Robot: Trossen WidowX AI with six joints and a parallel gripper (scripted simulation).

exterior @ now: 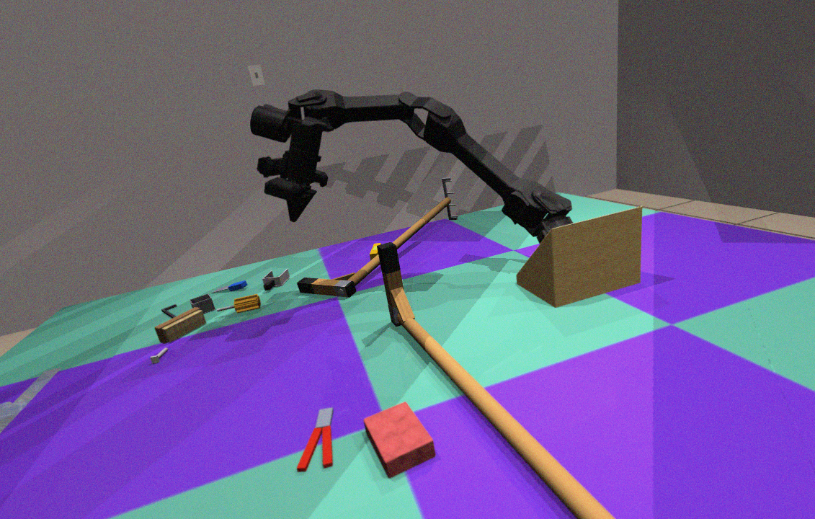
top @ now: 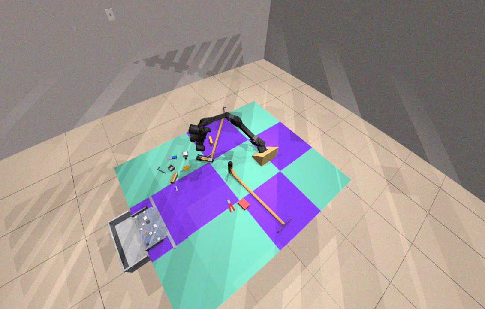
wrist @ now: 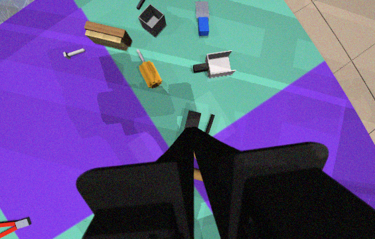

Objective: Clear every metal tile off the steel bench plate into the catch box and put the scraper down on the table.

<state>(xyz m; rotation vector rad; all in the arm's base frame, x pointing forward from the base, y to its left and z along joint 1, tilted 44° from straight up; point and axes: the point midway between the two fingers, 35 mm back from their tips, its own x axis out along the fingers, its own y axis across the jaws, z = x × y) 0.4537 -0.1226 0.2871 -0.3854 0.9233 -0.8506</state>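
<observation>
My gripper tip is now 150 mm past the long scraper, 540 mm to the right of it and 110 mm above it. The rest, counted from my gripper tip: blue screwdriver 180 mm ahead, 170 mm to the right, 160 mm below; then wooden block 260 mm ahead, 30 mm to the left, 150 mm below; then orange screwdriver 140 mm ahead, 150 mm below.
</observation>
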